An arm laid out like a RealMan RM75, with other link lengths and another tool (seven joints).
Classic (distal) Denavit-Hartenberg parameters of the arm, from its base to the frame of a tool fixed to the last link. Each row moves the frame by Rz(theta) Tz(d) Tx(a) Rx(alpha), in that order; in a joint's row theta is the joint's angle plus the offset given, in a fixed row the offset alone. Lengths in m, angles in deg.
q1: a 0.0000; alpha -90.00; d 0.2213; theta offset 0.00
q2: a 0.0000; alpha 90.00; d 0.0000; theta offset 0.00
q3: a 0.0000; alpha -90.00; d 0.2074; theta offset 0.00
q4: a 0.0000; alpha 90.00; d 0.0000; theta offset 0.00
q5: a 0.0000; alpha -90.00; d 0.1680; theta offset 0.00
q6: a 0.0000; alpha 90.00; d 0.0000; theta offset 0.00
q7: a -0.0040; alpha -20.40; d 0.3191; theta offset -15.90
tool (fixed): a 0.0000; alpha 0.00; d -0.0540; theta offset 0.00
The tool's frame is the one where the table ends.
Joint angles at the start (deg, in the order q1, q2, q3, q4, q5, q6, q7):
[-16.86, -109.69, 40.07, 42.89, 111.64, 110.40, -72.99]
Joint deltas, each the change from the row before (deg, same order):
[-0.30, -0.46, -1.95, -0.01, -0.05, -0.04, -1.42]
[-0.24, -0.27, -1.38, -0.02, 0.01, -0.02, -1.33]
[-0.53, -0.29, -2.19, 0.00, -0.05, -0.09, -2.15]
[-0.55, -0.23, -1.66, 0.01, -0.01, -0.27, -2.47]
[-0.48, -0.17, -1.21, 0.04, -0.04, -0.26, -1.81]
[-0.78, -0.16, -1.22, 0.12, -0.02, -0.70, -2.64]
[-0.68, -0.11, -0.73, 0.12, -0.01, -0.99, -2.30]
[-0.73, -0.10, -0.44, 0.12, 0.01, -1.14, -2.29]
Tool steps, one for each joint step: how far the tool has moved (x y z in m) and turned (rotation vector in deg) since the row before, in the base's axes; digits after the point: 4 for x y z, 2 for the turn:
[0.0027, 0.0061, 0.0034, 1.07, -1.35, 1.61]
[0.0016, 0.0042, 0.0026, 0.57, -1.01, 1.40]
[0.0025, 0.0075, 0.0051, 1.00, -1.53, 2.08]
[0.0018, 0.0065, 0.0038, 0.46, -1.38, 2.22]
[0.0016, 0.0052, 0.0030, 0.39, -1.03, 1.55]
[0.0015, 0.0077, 0.0032, 0.31, -1.09, 2.13]
[0.0003, 0.0072, 0.0021, 0.23, -0.69, 1.95]
[0.0002, 0.0071, 0.0013, 0.08, -0.56, 1.88]

